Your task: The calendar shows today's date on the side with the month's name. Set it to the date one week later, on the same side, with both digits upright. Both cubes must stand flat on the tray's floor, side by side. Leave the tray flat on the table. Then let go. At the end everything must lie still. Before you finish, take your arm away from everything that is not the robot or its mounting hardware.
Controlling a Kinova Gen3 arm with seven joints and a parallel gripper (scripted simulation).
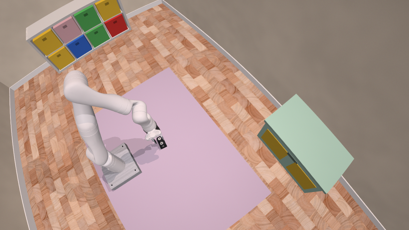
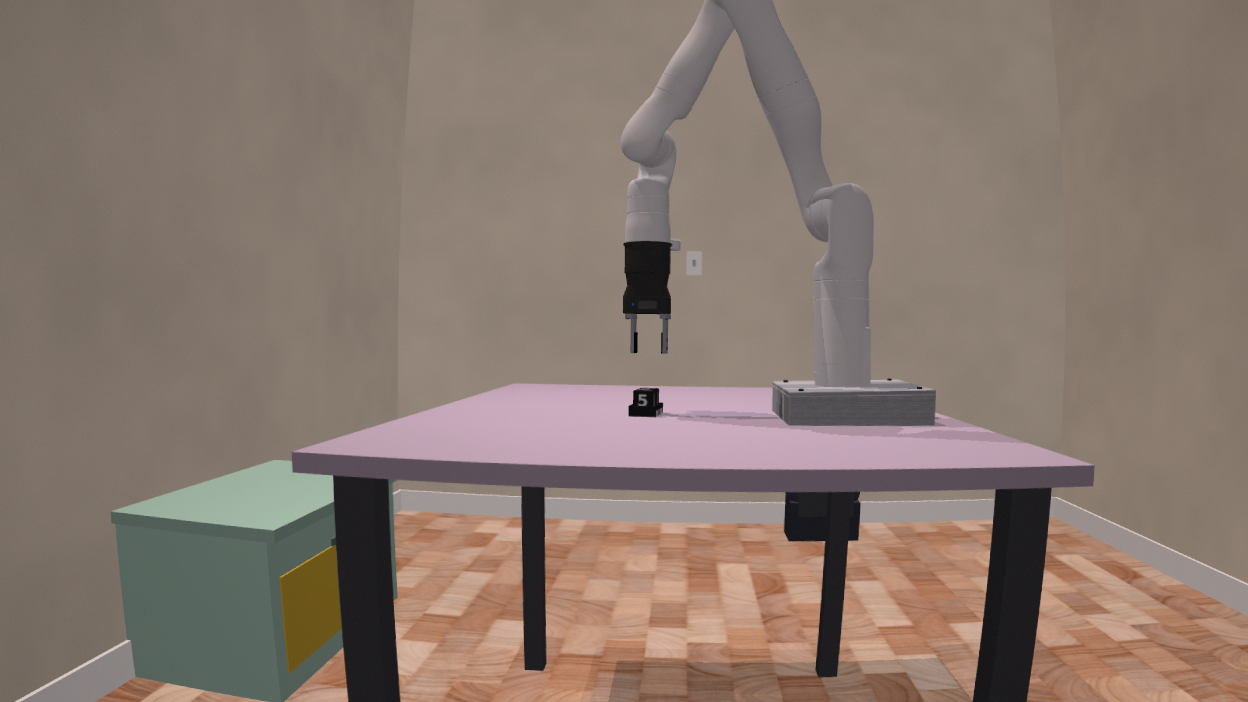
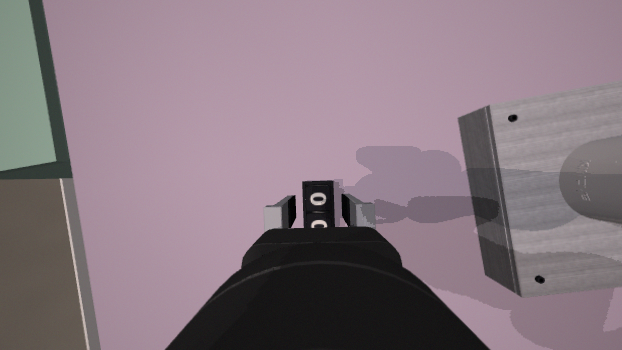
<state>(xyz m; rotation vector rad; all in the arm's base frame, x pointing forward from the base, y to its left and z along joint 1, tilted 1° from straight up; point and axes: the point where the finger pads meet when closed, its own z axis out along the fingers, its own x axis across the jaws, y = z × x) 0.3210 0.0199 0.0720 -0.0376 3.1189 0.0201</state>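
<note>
Right now the cube is 90 mm below my hand. Also, from my hand: black calendar tray (110 mm below, 20 mm to the left).
</note>
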